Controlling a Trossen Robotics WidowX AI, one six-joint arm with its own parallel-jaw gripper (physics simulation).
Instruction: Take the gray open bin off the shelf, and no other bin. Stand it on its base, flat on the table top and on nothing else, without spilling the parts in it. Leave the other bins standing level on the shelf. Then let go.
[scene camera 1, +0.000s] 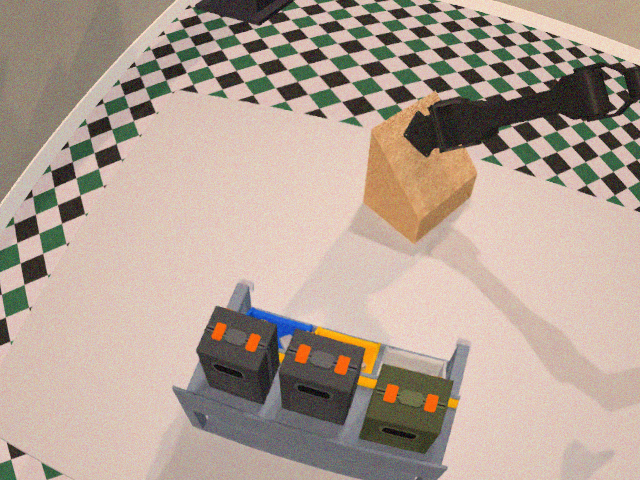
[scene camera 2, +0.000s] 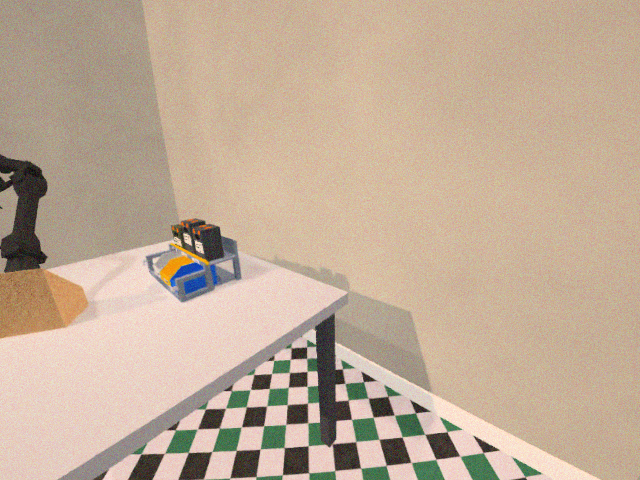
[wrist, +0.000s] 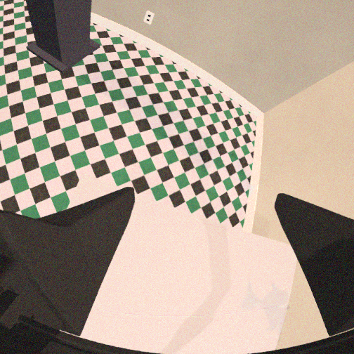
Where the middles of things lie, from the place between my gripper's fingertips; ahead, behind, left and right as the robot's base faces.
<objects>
The gray open bin (scene camera 1: 393, 357) is 550 mm ahead of my hand, 430 mm to the right of it and 300 mm below it. Also, from my hand: yellow bin (scene camera 1: 372, 349) (570 mm ahead, 540 mm to the right, 300 mm below).
</objects>
